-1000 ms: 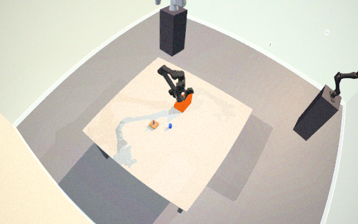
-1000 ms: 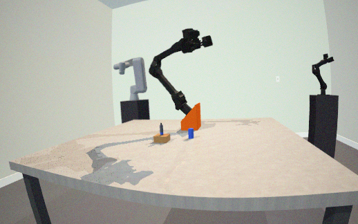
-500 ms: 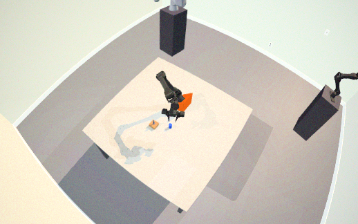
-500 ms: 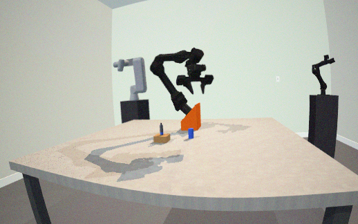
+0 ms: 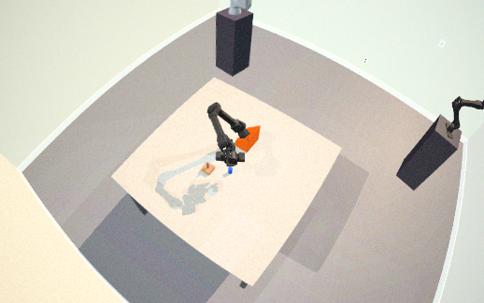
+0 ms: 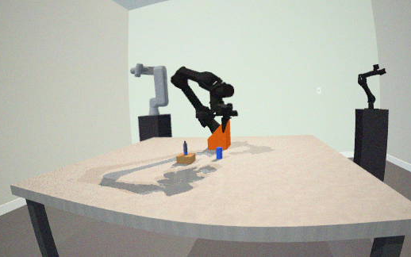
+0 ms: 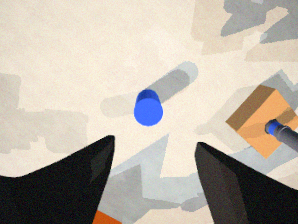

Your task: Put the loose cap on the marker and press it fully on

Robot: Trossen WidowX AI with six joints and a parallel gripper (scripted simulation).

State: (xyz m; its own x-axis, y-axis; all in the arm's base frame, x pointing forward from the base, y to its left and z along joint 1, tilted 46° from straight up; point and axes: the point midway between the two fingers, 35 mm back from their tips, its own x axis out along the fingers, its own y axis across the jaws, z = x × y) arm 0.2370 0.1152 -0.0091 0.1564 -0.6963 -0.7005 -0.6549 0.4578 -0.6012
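My gripper tip is now 90 mm above the blue cap. The rest, counted from my gripper tip: tan holder block 90 mm ahead, 120 mm to the right, 100 mm below.
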